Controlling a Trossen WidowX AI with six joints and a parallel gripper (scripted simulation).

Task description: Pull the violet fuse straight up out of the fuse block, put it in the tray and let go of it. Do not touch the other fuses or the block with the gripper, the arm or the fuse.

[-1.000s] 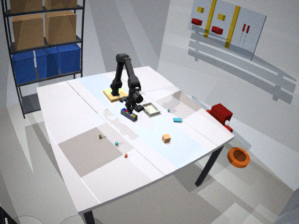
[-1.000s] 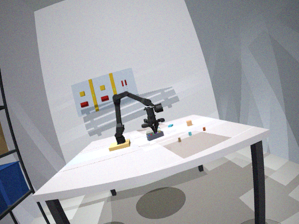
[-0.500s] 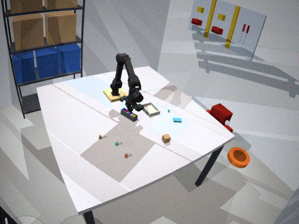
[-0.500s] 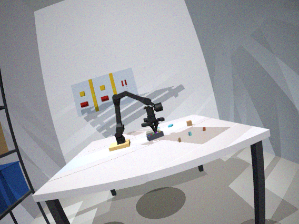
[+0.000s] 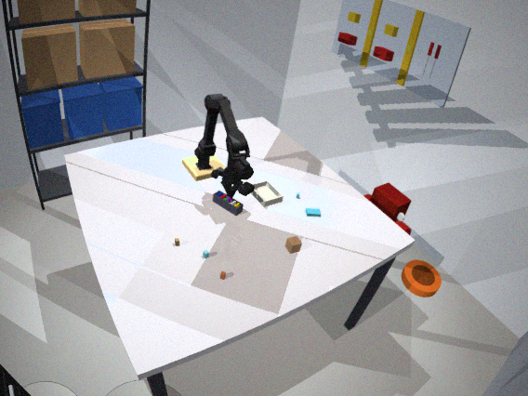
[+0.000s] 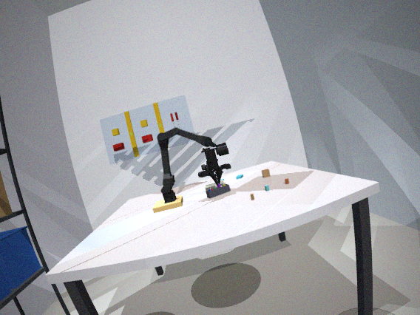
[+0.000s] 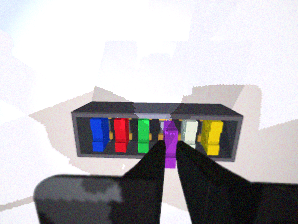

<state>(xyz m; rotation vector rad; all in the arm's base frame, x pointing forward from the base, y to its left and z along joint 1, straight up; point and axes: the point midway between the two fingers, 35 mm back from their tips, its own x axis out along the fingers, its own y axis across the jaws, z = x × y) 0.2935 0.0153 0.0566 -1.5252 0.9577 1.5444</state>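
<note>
Right now my gripper tip is 19 cm to the right of the pale tray, 5 cm above it and 3 cm past it. Also, from my gripper tip: violet fuse (1 cm below).
</note>
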